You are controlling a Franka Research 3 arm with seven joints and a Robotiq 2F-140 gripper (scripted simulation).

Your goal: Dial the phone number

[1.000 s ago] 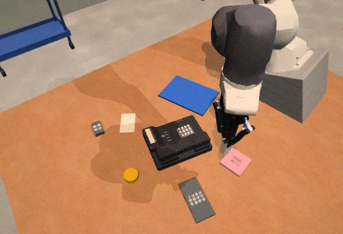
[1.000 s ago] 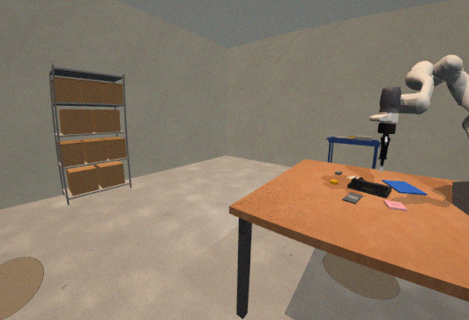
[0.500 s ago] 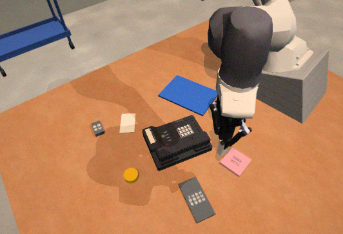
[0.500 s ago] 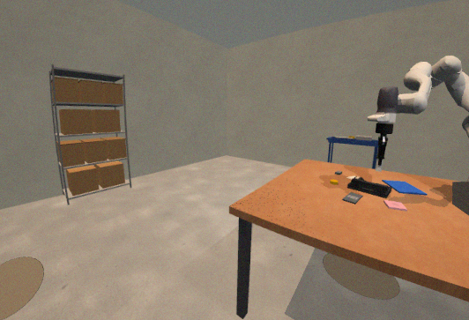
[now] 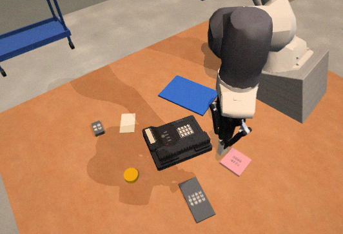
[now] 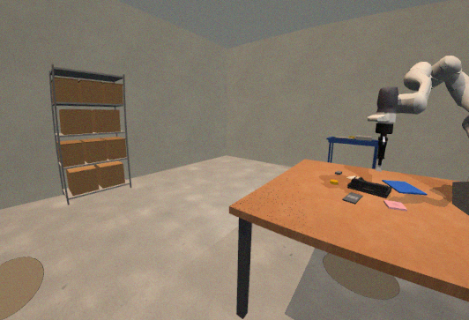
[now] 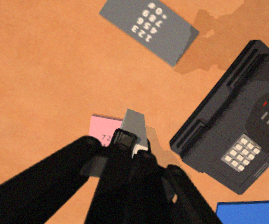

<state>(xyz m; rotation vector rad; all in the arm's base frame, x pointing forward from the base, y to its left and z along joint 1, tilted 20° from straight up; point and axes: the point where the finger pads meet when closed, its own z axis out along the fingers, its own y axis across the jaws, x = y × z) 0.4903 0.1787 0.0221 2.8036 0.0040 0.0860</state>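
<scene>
Right now my hand is 160 mm above the handset, 150 mm to the left of it and 20 mm short of it. Round my hand: yellow disc 230 mm ahead, 200 mm below, 190 mm to the right; blue pad 370 mm to the right, 200 mm below, 190 mm behind; grey keypad slab 200 mm below, 100 mm ahead, 10 mm to the left.
</scene>
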